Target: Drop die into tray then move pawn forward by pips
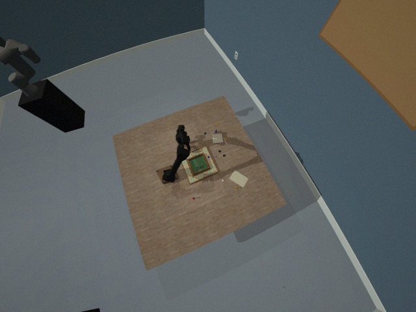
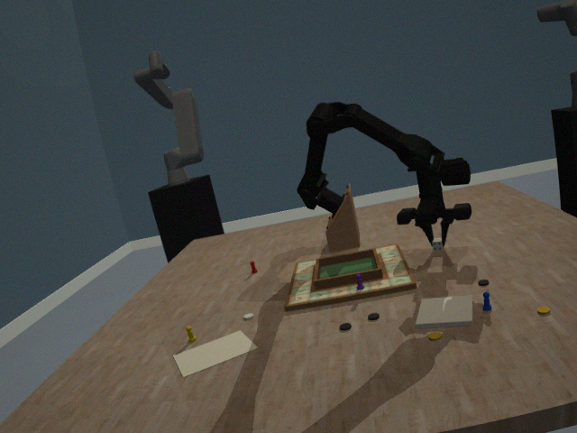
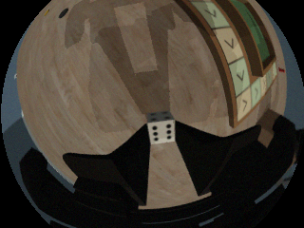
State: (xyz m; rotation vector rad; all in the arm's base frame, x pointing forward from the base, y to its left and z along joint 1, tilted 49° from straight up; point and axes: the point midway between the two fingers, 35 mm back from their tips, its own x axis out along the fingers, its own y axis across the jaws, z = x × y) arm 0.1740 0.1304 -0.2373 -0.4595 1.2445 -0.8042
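Right now the purple pawn is 210 mm ahead of my gripper tip, 190 mm to the right of it and 20 mm above it. Also, from my gripper tip: green dice tray 100 mm ahead, 230 mm to the right; white block 350 mm ahead, 20 mm to the right; white die right at my gripper tip.
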